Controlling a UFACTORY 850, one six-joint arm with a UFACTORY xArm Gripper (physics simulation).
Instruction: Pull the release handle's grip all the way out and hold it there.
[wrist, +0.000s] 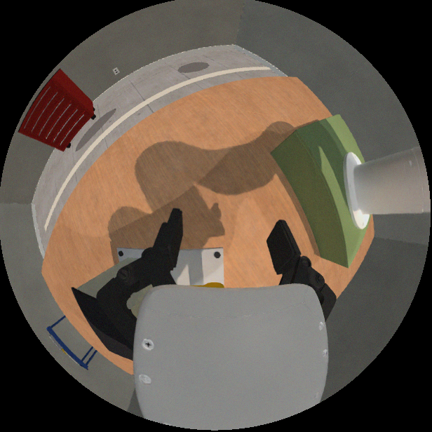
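My gripper (229, 226) is here where I can see it, and I see a light grey base plate (195, 266) as well.
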